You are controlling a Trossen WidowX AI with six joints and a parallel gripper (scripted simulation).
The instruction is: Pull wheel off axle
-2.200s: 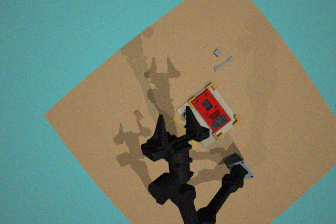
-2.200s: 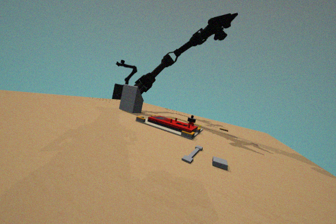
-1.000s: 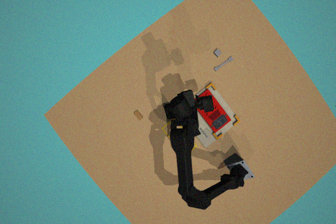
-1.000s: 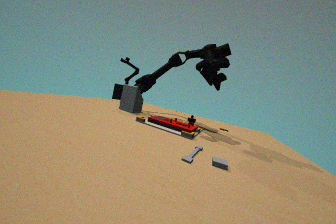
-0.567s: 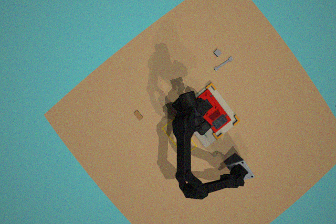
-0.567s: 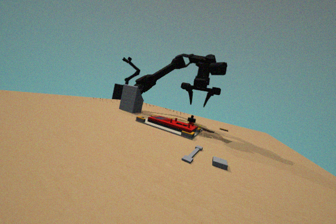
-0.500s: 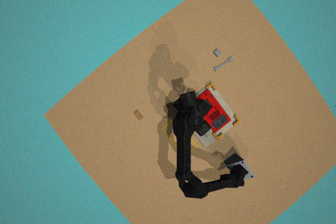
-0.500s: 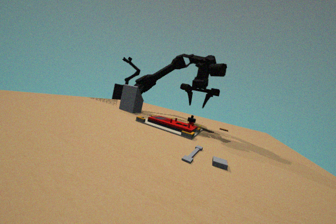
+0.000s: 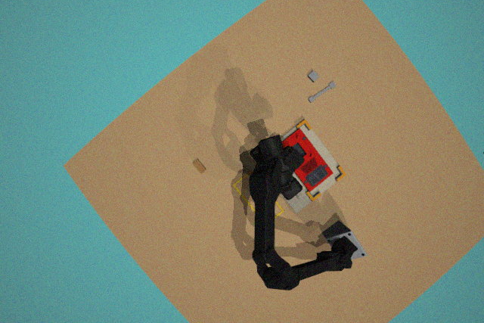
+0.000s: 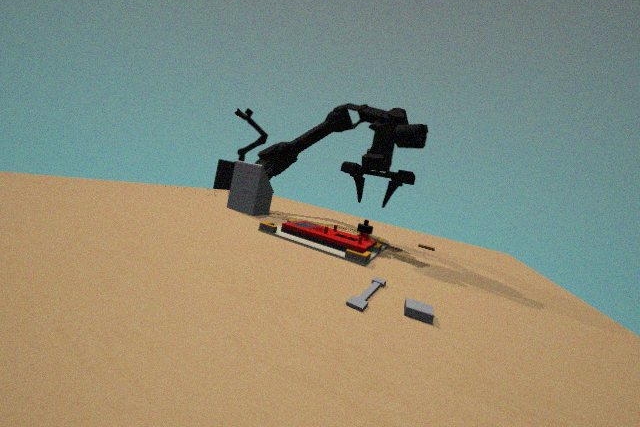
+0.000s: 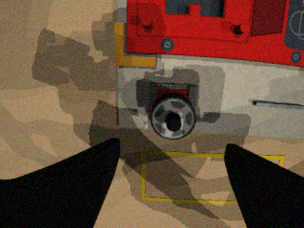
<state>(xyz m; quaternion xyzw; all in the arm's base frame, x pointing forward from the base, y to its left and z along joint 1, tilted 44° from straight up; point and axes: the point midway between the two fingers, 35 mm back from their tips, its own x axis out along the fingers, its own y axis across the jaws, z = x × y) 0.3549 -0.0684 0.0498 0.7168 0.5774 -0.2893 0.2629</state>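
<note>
Right now my gripper tip is 60 mm above the wheel. Also, from my gripper tip: tan block (180 mm to the left, 180 mm ahead, 100 mm below); grey dumbbell-shaped bar (320 mm to the right, 100 mm below, 50 mm ahead); grey block (340 mm to the right, 120 mm ahead, 100 mm below).
</note>
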